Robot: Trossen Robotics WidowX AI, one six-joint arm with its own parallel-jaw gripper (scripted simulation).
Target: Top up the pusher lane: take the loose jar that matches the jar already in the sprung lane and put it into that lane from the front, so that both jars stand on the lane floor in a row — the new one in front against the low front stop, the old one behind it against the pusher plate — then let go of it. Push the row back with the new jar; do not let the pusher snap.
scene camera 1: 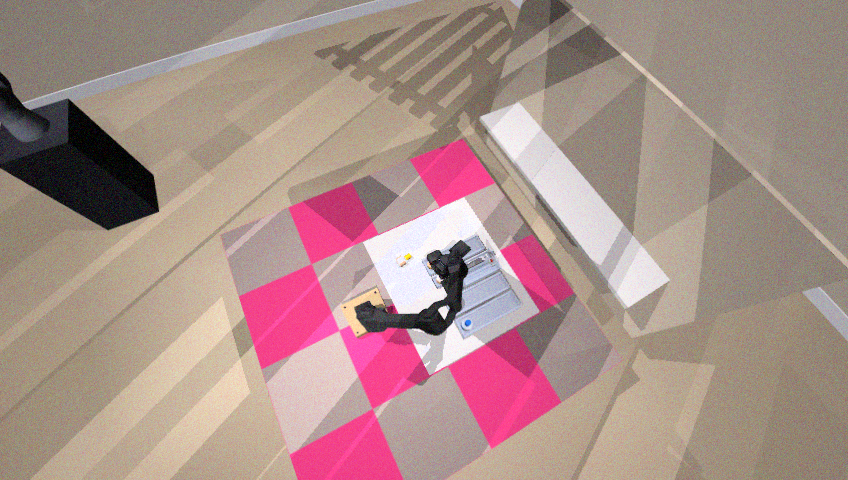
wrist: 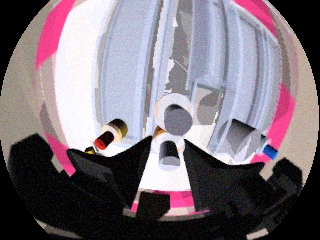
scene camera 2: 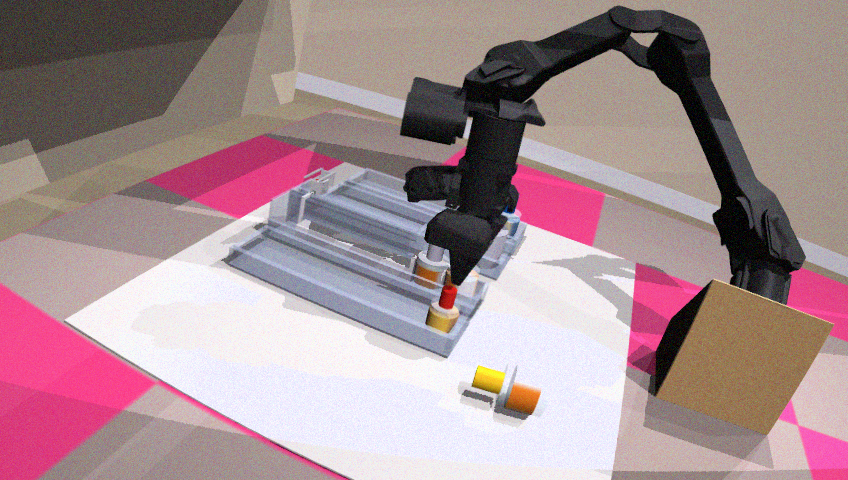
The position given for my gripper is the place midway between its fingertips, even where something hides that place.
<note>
In view: my gripper (scene camera 2: 461, 277) and a grey-lidded jar (scene camera 2: 432, 264).
My gripper shows as well in the wrist view (wrist: 167, 140).
</note>
